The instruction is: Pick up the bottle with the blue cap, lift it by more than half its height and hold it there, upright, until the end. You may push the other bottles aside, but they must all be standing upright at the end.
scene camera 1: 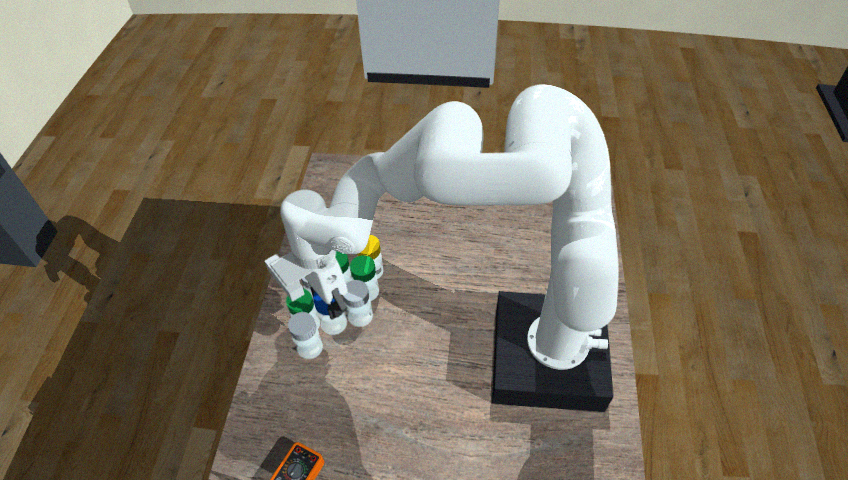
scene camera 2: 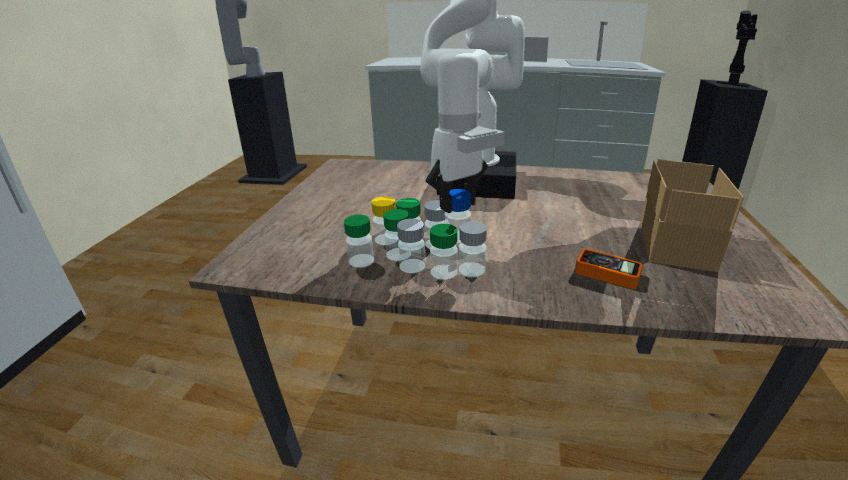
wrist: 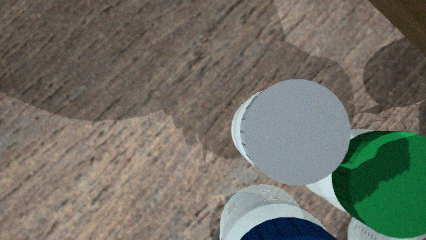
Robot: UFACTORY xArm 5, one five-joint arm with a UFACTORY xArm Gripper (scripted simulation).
Scene:
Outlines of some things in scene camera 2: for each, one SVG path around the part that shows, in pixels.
A cardboard box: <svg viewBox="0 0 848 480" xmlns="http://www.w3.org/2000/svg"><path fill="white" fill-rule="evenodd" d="M654 162L640 221L649 262L718 272L732 235L731 229L735 226L744 197L721 168L718 169L711 195L706 194L714 165L663 159L658 160L657 164Z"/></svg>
A green-capped bottle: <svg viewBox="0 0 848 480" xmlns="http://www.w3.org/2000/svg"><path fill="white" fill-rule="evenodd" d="M437 224L430 228L430 243L432 244L430 248L430 273L437 280L447 281L457 275L458 249L455 245L457 243L457 228L451 224Z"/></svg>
A grey-capped bottle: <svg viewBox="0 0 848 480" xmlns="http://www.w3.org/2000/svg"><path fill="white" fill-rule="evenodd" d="M470 221L460 225L459 239L461 243L459 245L458 270L465 277L477 278L485 272L486 245L484 242L487 237L487 227L483 223Z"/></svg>

